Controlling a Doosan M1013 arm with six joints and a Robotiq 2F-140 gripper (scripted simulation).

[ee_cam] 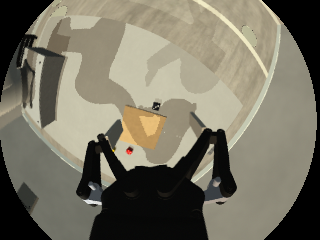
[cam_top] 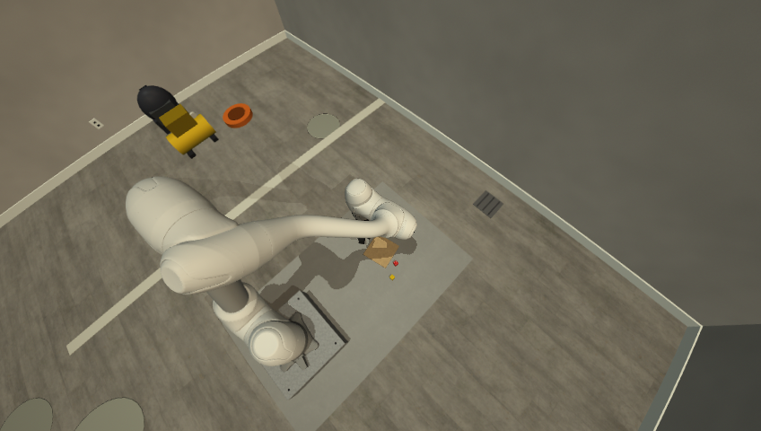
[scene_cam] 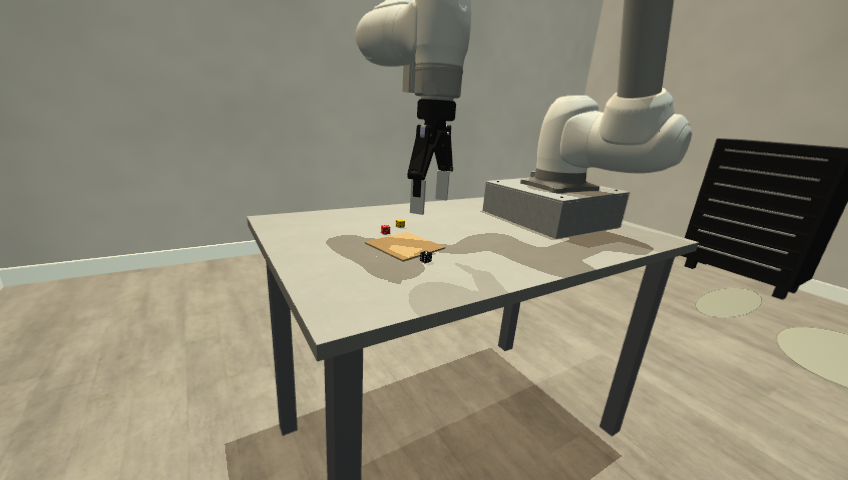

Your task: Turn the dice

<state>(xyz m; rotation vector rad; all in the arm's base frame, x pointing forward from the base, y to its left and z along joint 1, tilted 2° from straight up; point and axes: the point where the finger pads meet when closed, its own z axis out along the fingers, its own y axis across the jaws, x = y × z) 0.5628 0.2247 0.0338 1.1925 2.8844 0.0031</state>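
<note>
Now: hand 13 cm above the small white die. From my hand the other things lie so: tan mat 13 cm below, 10 cm to the right, 1 cm ahead; then yellow die 25 cm to the right, 13 cm below, 3 cm behind; then red die 20 cm to the right, 13 cm below, 3 cm ahead.
</note>
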